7 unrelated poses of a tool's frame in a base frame.
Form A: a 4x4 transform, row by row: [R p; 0 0 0 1], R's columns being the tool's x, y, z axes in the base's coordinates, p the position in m. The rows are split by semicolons.
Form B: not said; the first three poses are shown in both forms.
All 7 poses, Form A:
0.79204 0.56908 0.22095 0.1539; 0.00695 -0.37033 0.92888 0.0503; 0.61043 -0.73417 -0.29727 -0.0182; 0 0 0 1
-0.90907 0.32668 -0.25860 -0.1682; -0.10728 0.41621 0.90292 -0.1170; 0.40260 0.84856 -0.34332 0.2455; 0 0 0 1
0.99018 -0.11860 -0.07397 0.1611; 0.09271 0.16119 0.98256 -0.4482; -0.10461 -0.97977 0.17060 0.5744; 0 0 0 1
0.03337 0.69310 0.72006 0.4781; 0.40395 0.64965 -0.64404 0.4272; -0.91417 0.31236 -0.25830 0.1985; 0 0 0 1
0.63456 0.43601 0.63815 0.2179; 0.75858 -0.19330 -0.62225 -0.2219; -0.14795 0.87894 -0.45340 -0.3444; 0 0 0 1
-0.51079 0.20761 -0.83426 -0.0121; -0.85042 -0.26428 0.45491 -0.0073; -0.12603 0.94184 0.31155 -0.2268; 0 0 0 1
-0.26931 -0.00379 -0.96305 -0.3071; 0.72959 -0.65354 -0.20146 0.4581; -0.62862 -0.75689 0.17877 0.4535; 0 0 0 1
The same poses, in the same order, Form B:
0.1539 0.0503 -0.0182 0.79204 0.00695 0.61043 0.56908 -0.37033 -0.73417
-0.1682 -0.1170 0.2455 -0.90907 -0.10728 0.40260 0.32668 0.41621 0.84856
0.1611 -0.4482 0.5744 0.99018 0.09271 -0.10461 -0.11860 0.16119 -0.97977
0.4781 0.4272 0.1985 0.03337 0.40395 -0.91417 0.69310 0.64965 0.31236
0.2179 -0.2219 -0.3444 0.63456 0.75858 -0.14795 0.43601 -0.19330 0.87894
-0.0121 -0.0073 -0.2268 -0.51079 -0.85042 -0.12603 0.20761 -0.26428 0.94184
-0.3071 0.4581 0.4535 -0.26931 0.72959 -0.62862 -0.00379 -0.65354 -0.75689

